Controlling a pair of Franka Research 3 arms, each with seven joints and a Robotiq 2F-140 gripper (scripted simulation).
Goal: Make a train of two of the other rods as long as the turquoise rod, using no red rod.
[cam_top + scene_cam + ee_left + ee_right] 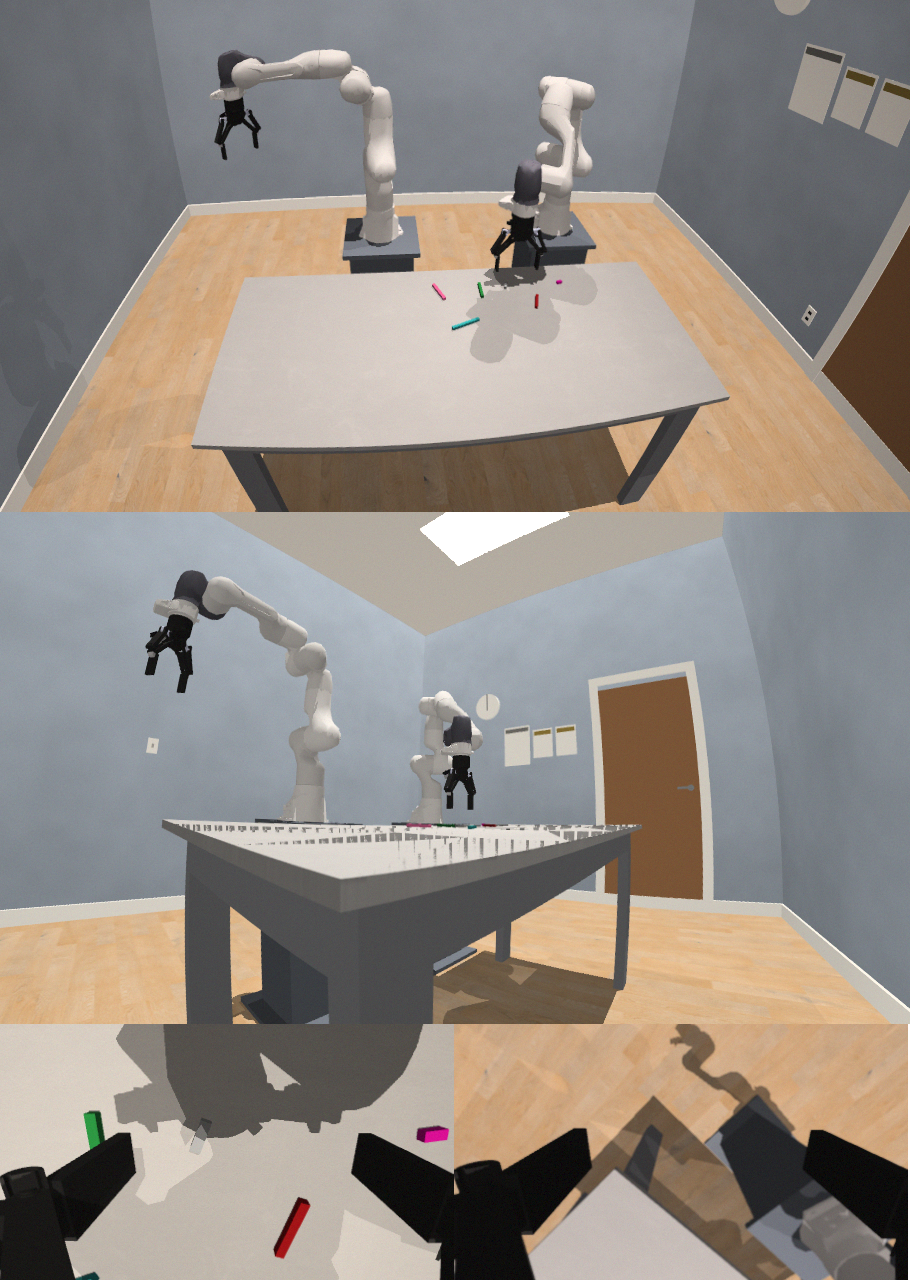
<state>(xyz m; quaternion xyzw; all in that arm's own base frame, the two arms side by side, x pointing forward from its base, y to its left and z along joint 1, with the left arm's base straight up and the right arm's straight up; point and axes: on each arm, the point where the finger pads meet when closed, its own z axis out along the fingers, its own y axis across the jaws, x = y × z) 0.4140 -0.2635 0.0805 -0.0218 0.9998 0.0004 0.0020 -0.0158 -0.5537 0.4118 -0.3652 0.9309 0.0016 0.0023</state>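
My left gripper is now 110 mm short of the red rod, 50 mm to the right of it and 80 mm above it. Round my left hand: grey rod 10 mm ahead, 30 mm to the right, 80 mm below; then magenta rod 10 mm ahead, 170 mm to the left, 80 mm below; then green rod 20 mm ahead, 130 mm to the right, 80 mm below.
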